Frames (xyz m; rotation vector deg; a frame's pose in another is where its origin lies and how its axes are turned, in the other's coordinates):
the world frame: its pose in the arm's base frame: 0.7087 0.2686 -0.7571 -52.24 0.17 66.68
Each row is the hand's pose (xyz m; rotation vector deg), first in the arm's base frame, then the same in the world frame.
Working: the arm's base frame: its pose in the world frame: -0.8554 0.0677 0.6413 52.24 -0.17 -66.68

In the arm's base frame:
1: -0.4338 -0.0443 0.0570 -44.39 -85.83 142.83
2: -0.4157 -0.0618 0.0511 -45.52 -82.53 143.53
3: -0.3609 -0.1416 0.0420 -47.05 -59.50 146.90
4: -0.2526 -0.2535 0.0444 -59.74 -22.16 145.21
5: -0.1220 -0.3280 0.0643 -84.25 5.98 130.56
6: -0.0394 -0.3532 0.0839 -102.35 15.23 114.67
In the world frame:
1: -1.1051 0.3692 0.8416 -56.87 -76.50 49.17
2: -1.1083 0.3570 0.8191 -55.77 -74.31 50.14
3: -1.1428 0.3122 0.7399 -44.54 -61.83 55.97
4: -1.1840 0.2154 0.6251 -33.62 -34.73 63.27
5: -1.1940 0.0938 0.5350 -34.79 -3.99 62.25
6: -1.1863 0.0146 0.4961 -41.02 13.77 55.83

